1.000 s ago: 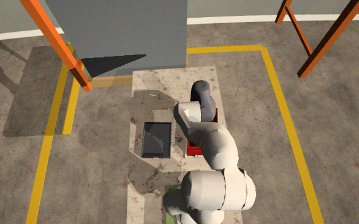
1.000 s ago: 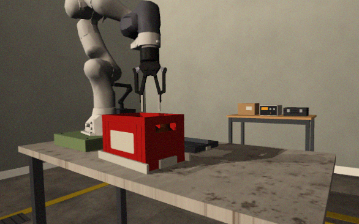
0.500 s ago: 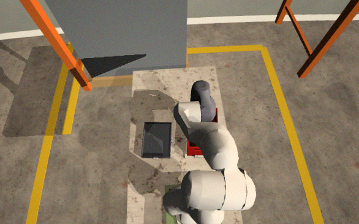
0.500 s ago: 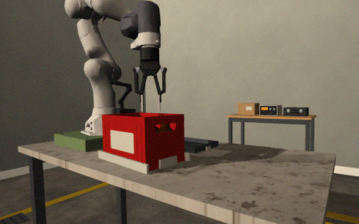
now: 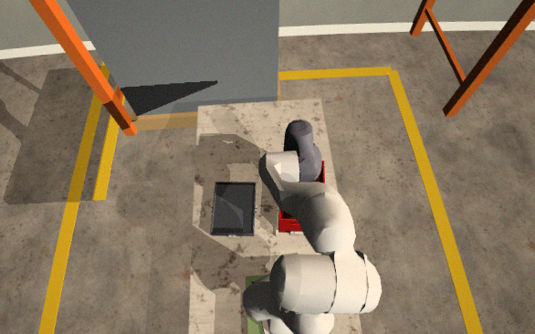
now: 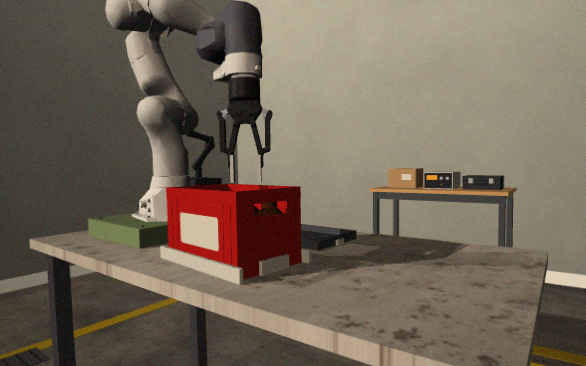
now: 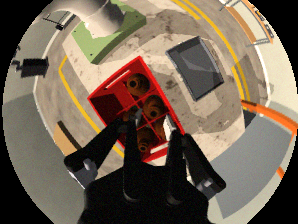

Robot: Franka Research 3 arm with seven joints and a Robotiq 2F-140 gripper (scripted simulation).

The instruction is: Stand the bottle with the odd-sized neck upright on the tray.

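My gripper is now 1 cm past the red crate, 4 cm to the left of it and 13 cm above it. Also, from my hand: dark tray: 2 cm behind, 26 cm to the left, 20 cm below; then brown bottle: 1 cm behind, 8 cm to the right, 13 cm below.
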